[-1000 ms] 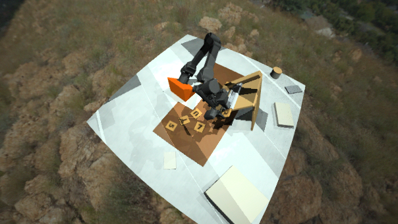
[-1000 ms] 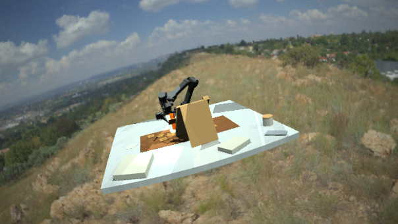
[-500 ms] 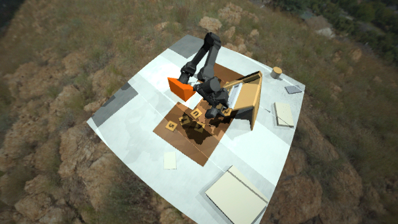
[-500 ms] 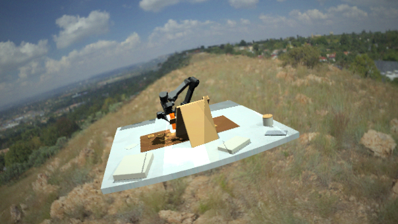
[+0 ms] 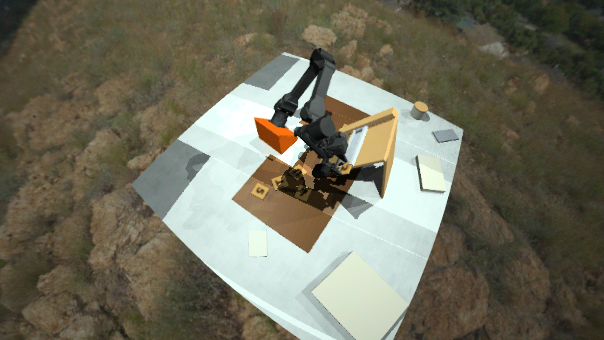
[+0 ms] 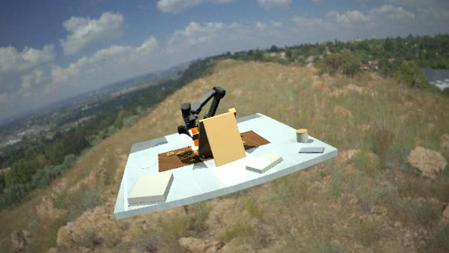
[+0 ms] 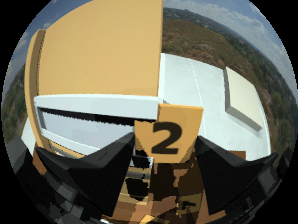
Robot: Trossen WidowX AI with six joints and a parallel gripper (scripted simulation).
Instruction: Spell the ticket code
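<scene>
The ticket lies 13 cm to the left of my gripper tip, 10 cm behind it and 8 cm below it. From my gripper tip the other things lie so: cream block 35 cm to the left, 29 cm ahead, 14 cm below; then brown mat 19 cm behind, 16 cm below, 6 cm to the left; then pale card 39 cm to the right, 16 cm below, 7 cm behind.
</scene>
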